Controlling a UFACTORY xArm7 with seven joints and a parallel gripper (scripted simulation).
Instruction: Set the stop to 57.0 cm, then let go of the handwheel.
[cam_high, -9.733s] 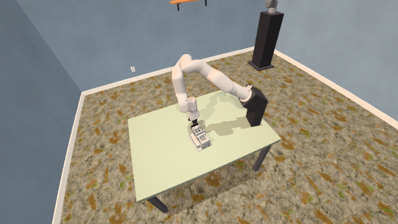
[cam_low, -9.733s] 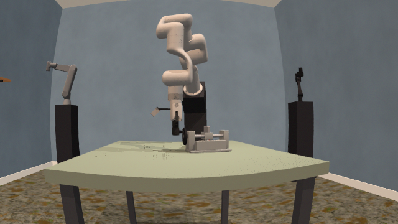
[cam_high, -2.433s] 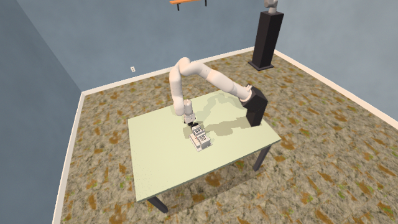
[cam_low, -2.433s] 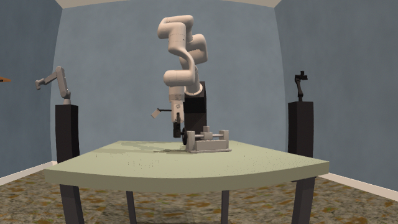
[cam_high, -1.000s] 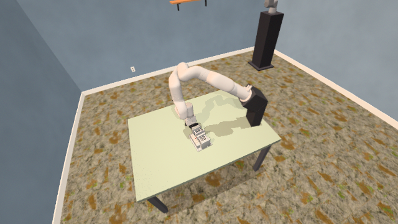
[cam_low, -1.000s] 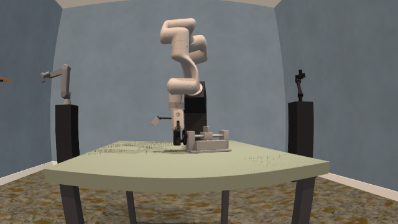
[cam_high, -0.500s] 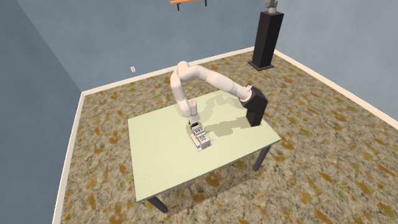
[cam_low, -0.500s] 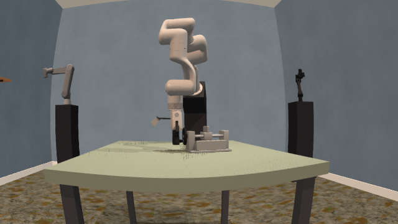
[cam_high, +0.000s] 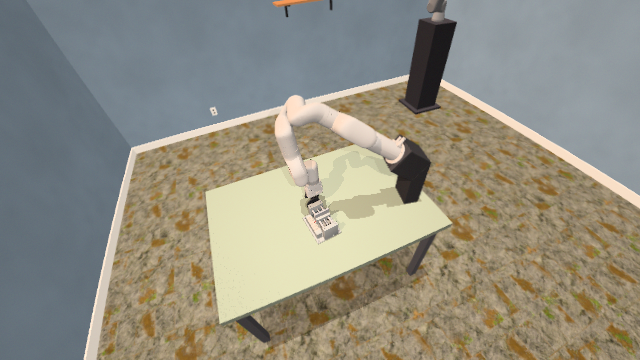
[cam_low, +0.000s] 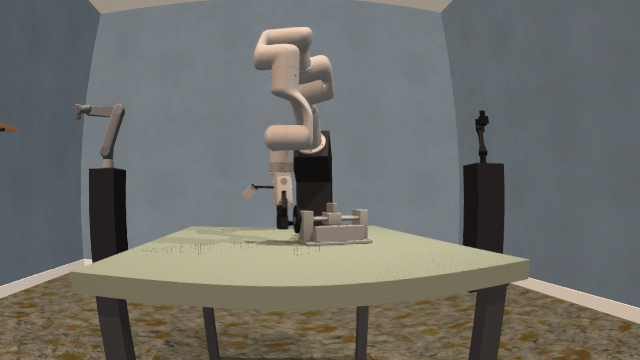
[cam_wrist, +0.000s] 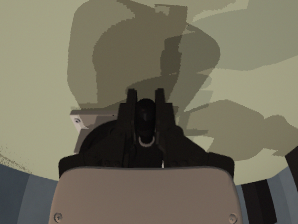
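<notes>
My gripper is now 15 cm to the right of the grey stop block, 3 cm below it and 2 cm short of it. The rest, counted from my hand: black handwheel 2 cm to the left.
</notes>
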